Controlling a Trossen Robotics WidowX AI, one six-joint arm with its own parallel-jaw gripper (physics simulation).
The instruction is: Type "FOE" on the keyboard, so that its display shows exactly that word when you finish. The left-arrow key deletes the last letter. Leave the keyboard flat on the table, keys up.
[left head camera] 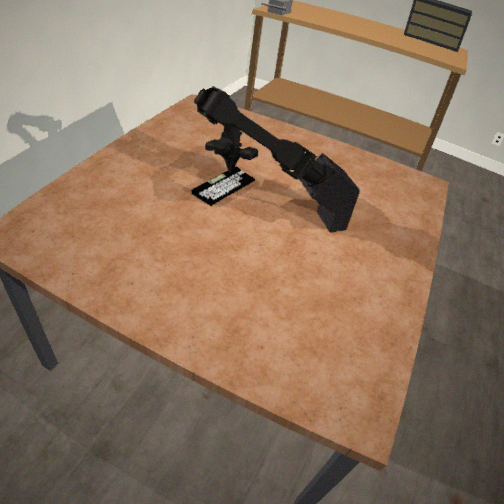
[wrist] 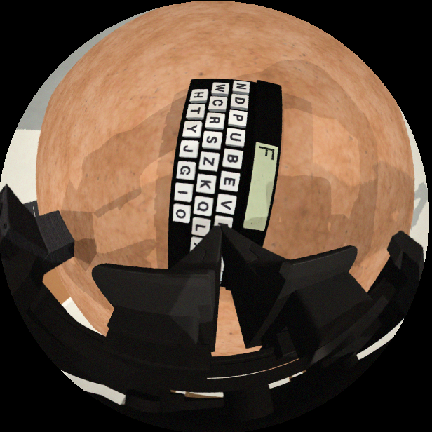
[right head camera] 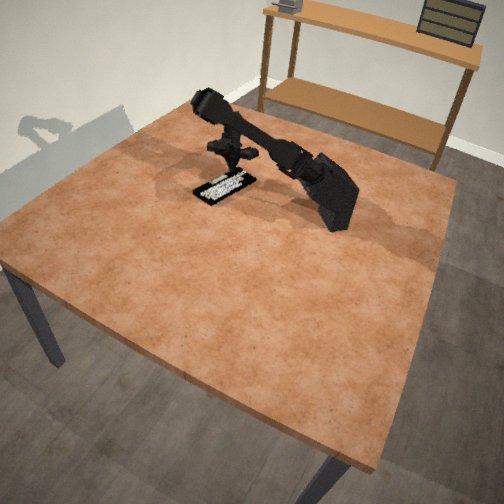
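The black keyboard (left head camera: 212,200) (right head camera: 212,201) (wrist: 269,107) lies flat on the table, keys up. Its pale green display (wrist: 260,187) shows the letter F. In the wrist view the E key (wrist: 229,182) and the O key (wrist: 181,214) are uncovered. The V key (wrist: 226,204) lies just ahead of the fingertips. My gripper (left head camera: 231,169) (right head camera: 233,169) (wrist: 219,231) is shut and empty, pointing down at the keyboard, with its tips over the key just past V, whose letter is mostly hidden. The fingers also hide the keys at the near end. The gap between tips and keys is hard to judge.
The arm's base (left head camera: 334,192) (right head camera: 334,192) stands on the table (left head camera: 250,300) (right head camera: 250,300), right of the keyboard in the head views. A wooden shelf unit (left head camera: 360,37) (right head camera: 372,35) stands behind the table against the wall.
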